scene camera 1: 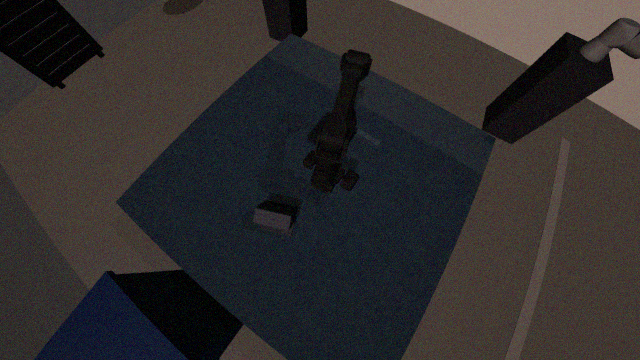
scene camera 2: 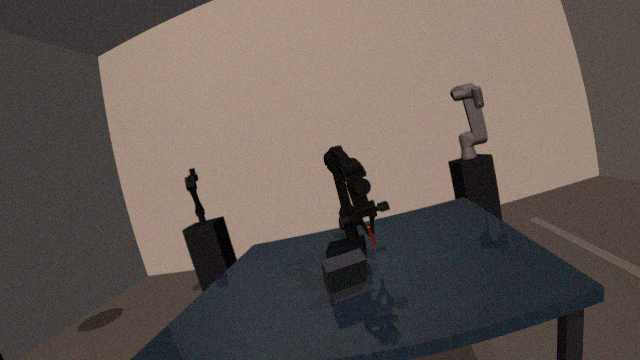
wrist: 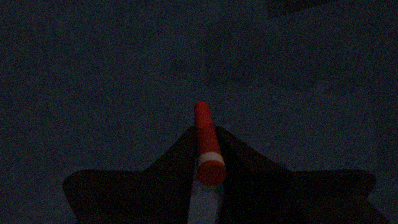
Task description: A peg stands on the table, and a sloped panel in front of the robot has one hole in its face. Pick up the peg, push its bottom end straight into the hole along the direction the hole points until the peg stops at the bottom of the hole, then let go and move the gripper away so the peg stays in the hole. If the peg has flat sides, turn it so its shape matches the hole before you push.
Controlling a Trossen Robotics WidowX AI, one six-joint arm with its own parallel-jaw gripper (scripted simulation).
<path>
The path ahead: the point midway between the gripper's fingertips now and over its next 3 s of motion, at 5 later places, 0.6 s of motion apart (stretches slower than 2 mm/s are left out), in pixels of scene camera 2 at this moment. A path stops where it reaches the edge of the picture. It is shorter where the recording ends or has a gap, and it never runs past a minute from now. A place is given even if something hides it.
My gripper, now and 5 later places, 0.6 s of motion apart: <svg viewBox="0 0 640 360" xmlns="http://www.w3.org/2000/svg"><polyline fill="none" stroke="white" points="371,235 369,238 366,240 363,242 358,243 353,244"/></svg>
</path>
